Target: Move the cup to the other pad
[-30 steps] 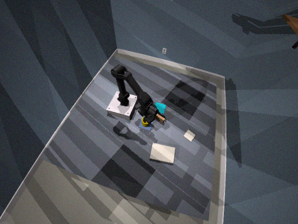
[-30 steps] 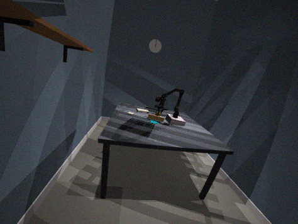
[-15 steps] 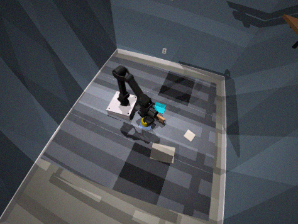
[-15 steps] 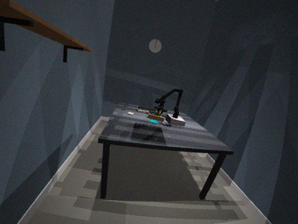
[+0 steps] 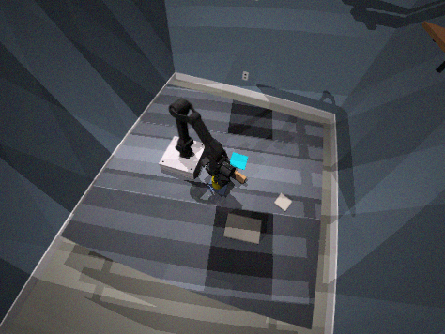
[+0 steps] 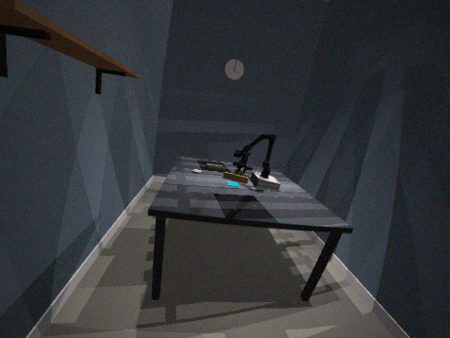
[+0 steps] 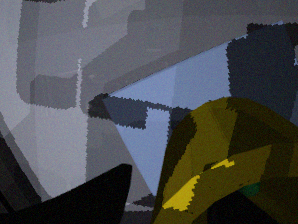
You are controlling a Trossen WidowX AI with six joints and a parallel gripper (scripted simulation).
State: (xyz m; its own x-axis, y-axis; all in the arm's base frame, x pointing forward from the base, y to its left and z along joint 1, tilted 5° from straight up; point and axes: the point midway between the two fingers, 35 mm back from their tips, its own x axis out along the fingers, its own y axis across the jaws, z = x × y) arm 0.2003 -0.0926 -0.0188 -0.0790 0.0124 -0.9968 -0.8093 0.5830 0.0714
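Right now the yellow cup is 20 mm to the right of my gripper tip and 20 mm ahead of it. The rest, counted from my gripper tip: wooden block (80 mm to the left, 70 mm ahead, 20 mm below); then cyan pad (180 mm to the left, 110 mm ahead, 50 mm below); then pale blue pad (50 mm below, 30 mm ahead, 10 mm to the right).
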